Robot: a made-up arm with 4 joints.
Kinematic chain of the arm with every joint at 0, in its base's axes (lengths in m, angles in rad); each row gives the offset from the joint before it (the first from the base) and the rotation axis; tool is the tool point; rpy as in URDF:
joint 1: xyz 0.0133 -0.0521 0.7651 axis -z
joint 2: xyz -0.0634 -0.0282 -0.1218 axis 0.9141 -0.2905 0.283
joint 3: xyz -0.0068 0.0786 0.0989 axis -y
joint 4: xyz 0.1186 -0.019 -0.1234 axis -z
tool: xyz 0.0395 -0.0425 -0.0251 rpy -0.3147 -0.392 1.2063
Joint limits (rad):
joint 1: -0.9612..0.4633
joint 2: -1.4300..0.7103
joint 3: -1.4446..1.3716
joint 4: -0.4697..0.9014
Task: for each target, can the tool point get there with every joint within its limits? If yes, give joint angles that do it. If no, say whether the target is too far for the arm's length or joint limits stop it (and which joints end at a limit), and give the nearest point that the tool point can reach.
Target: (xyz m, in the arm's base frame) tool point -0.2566 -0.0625 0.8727
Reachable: no: joint limits stop it (at a limit: joint 3, joint 4) | nearest point -0.1877 -0.0598 0.6444 | short by 0.238 m
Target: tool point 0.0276 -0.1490 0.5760
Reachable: yes | joints 0.1902 -0.7432 -0.1084 0.3567
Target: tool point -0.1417 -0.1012 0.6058
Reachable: yes | joints 0.2575 -1.1981 -0.8646 0.5893
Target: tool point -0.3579 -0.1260 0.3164
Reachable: no: too far | nearest point -0.1826 -0.0911 0.5537 | short by 0.297 m
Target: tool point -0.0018 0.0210 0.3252
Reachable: no: joint limits stop it (at a limit: joint 1, joint 4) | nearest point -0.0341 -0.0202 0.5134 | short by 0.195 m
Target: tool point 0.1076 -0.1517 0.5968
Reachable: yes | joints -0.1099 -1.1261 0.1440 0.0034
